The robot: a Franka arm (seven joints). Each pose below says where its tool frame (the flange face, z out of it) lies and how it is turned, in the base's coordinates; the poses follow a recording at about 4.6 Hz.
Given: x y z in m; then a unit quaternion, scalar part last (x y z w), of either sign.
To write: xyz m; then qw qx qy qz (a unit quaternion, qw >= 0). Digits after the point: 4 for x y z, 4 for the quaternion.
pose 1, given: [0.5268, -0.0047, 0.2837, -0.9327, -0.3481, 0.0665, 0.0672]
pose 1, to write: [0.5268, -0.0047, 0.2837, 0.0672, -0.9327, -0.3481, 0.0665]
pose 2, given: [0.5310, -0.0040, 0.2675, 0.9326, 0.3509, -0.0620, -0.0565]
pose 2, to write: [0.5310, -0.0040, 0.2675, 0.0565, -0.9326, -0.3509, 0.0620]
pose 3, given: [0.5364, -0.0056, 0.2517, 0.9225, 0.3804, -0.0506, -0.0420]
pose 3, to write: [0.5364, -0.0056, 0.2517, 0.0420, -0.9225, -0.3804, 0.0506]
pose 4, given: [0.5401, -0.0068, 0.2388, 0.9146, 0.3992, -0.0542, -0.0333]
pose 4, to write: [0.5401, -0.0068, 0.2388, 0.0333, -0.9146, -0.3992, 0.0542]
